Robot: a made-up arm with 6 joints. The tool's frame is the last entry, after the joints. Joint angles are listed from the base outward. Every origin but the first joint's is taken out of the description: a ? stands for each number. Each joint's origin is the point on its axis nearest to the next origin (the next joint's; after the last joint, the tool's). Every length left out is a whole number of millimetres.
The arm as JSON. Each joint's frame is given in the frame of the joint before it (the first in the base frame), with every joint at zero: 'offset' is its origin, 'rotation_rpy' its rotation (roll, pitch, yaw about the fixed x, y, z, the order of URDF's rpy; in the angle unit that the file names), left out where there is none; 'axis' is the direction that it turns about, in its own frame. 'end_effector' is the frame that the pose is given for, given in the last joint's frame.
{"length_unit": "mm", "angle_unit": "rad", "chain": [
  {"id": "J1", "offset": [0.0, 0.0, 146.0], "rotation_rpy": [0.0, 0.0, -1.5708], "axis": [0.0, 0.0, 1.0]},
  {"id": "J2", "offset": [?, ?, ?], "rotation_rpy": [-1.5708, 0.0, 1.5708], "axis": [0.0, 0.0, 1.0]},
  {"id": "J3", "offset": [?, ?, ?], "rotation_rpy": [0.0, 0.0, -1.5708], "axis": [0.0, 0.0, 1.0]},
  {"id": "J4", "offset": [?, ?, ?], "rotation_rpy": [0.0, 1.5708, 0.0], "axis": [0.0, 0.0, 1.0]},
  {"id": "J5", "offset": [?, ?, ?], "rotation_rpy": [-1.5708, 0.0, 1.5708], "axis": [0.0, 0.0, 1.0]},
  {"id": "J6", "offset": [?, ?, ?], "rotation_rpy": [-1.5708, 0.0, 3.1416], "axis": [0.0, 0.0, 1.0]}
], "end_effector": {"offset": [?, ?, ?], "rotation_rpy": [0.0, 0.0, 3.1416]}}
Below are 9 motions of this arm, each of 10 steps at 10 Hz.
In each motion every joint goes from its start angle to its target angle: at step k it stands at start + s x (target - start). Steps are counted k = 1, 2, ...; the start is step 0. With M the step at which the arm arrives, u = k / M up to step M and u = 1 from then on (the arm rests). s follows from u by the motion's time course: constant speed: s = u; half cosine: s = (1 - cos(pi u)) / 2; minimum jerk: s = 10 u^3 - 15 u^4 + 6 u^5.
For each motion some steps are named. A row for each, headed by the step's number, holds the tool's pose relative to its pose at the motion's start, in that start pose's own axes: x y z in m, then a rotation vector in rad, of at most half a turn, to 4 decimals.
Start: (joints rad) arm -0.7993 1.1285 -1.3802 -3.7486 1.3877 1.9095
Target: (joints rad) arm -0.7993 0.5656 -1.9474 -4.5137 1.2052 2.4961
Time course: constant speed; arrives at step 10
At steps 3, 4, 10:
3: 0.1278 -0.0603 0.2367 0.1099 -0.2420 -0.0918
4: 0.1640 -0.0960 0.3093 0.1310 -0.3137 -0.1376
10: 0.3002 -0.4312 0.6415 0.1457 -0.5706 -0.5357

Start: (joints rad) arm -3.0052 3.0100 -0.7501 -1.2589 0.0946 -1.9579
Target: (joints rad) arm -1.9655 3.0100 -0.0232 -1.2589 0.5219 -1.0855
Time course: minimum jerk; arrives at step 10
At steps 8, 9, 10:
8: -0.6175 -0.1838 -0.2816 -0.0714 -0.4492 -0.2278
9: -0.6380 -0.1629 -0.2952 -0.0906 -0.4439 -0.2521
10: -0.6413 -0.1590 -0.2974 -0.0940 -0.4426 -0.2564

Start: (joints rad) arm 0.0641 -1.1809 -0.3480 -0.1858 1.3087 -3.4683
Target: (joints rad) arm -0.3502 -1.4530 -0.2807 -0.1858 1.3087 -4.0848
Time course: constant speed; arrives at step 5
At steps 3, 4, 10:
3: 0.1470 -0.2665 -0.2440 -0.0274 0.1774 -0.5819
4: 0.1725 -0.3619 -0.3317 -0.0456 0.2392 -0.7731
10: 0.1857 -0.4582 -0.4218 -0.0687 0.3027 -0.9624

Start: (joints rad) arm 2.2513 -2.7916 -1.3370 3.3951 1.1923 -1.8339
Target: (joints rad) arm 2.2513 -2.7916 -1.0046 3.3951 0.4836 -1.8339
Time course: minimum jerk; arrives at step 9
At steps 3, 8, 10:
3: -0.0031 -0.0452 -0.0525 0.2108 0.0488 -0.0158
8: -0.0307 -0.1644 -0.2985 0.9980 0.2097 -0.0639
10: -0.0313 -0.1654 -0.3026 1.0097 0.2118 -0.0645

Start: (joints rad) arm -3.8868 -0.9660 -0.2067 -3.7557 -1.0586 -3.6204
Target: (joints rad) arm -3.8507 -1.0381 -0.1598 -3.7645 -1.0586 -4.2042
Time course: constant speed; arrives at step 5
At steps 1, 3, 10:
1: 0.0031 -0.0147 -0.0034 0.0029 0.0014 -0.1090
3: 0.0100 -0.0441 -0.0105 0.0082 0.0053 -0.3270
10: 0.0177 -0.0734 -0.0178 0.0127 0.0107 -0.5450

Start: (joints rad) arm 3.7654 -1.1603 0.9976 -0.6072 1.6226 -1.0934
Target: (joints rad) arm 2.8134 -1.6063 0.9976 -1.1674 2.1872 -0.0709
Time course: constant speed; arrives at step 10
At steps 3, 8, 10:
3: -0.0202 0.1195 -0.2173 0.2414 0.3680 0.3969
8: -0.2057 0.4745 -0.4817 0.9098 0.6972 1.1240
10: -0.3137 0.6585 -0.5174 1.2506 0.6858 1.4097

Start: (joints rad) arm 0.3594 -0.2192 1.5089 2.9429 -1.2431 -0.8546
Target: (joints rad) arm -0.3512 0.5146 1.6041 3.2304 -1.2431 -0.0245
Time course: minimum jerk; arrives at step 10
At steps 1, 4, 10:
1: -0.0017 0.0022 0.0073 0.0057 -0.0058 0.0115
4: -0.1146 0.0621 0.2654 0.1917 -0.2245 0.4513
10: -0.5963 -0.0220 0.6953 0.5020 -0.7677 1.5366

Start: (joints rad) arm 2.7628 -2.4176 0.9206 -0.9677 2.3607 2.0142
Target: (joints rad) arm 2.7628 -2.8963 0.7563 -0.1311 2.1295 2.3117
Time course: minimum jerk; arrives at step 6
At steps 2, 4, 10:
2: -0.1158 -0.0330 -0.0193 -0.0288 0.2381 0.0157
4: -0.4356 -0.1773 -0.0273 -0.1283 0.9042 0.0369
10: -0.5488 -0.2487 -0.0110 -0.1683 1.1436 0.0265

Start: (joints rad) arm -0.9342 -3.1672 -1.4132 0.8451 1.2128 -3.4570
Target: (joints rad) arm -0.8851 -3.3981 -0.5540 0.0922 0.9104 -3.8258
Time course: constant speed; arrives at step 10
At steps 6, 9, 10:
6: -0.1362 0.2106 0.1766 -0.3899 -0.3403 -0.2359
9: -0.2306 0.2883 0.2301 -0.5063 -0.5648 -0.4221
10: -0.2643 0.3096 0.2427 -0.5303 -0.6445 -0.4928

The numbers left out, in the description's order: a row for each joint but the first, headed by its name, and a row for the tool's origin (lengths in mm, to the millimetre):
J2: -26.0 0.0 0.0
J3: 0.0 -580.0 0.0
J4: 783.0 0.0 0.0
J5: 0.0 0.0 0.0
J6: 0.0 -117.0 0.0
tool: 0.0 0.0 0.0

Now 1 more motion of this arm.
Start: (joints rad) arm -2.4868 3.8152 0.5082 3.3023 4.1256 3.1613
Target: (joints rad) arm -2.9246 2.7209 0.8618 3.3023 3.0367 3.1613
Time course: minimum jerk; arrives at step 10
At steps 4, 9, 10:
4: 0.3270 0.1523 -0.1798 0.0622 0.1314 -0.1608
9: 1.1055 0.1149 -0.2791 0.2658 0.3880 -0.4560
10: 1.1145 0.1111 -0.2780 0.2689 0.3910 -0.4593

